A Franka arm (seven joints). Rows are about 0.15 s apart.
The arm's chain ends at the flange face. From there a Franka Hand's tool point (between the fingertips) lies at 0.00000 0.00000 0.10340 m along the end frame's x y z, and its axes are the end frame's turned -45 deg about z.
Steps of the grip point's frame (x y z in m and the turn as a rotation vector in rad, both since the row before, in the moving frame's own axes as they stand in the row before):
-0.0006, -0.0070, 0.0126, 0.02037, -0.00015, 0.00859
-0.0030, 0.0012, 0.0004, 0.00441, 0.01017, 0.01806
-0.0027, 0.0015, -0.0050, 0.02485, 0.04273, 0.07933
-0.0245, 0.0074, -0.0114, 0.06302, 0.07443, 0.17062
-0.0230, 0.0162, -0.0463, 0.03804, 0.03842, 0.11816
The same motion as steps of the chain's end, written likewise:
-0.0039, -0.0030, 0.0126, 0.01430, -0.01451, 0.00859
-0.0017, 0.0040, 0.0004, 0.01031, 0.00407, 0.01806
-0.0023, 0.0079, -0.0049, 0.04779, 0.01264, 0.07933
-0.0138, 0.0325, -0.0109, 0.09719, 0.00807, 0.17062
-0.0052, 0.0333, -0.0461, 0.05407, 0.00027, 0.11816

